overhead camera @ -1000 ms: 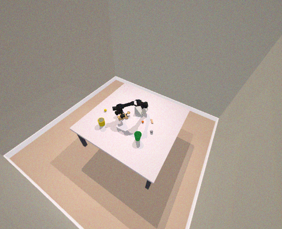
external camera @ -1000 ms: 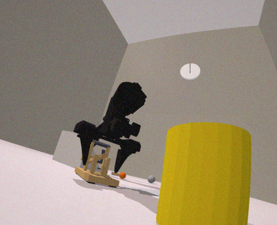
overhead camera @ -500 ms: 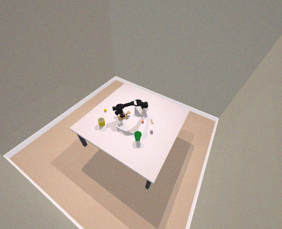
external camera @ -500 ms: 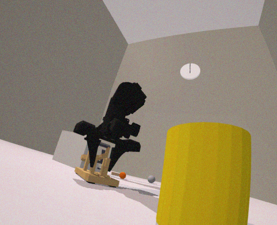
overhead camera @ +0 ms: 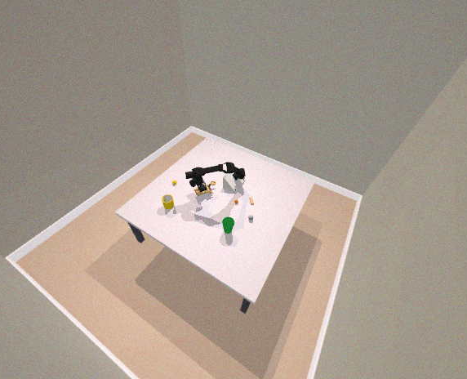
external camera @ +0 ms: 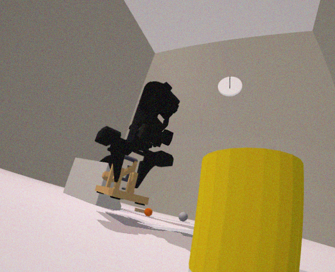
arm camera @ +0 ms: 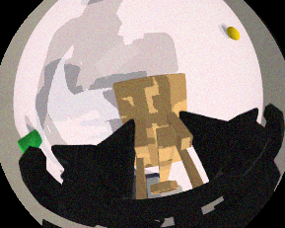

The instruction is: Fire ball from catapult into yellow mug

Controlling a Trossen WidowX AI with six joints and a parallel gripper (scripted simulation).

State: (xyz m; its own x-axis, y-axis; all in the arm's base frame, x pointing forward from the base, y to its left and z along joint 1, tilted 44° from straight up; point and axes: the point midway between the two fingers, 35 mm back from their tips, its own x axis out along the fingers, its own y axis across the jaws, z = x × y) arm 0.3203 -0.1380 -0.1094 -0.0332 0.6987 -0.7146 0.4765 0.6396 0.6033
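The orange ball lies 11 cm behind my gripper tip, 31 cm to the left of it and 6 cm below it. The rest, counted from my gripper tip: yellow mug 25 cm ahead, 14 cm to the right, 5 cm below; wooden catapult 5 cm behind, 5 cm to the left, 2 cm above; yellow ball 2 cm ahead, 28 cm to the right, 6 cm below.
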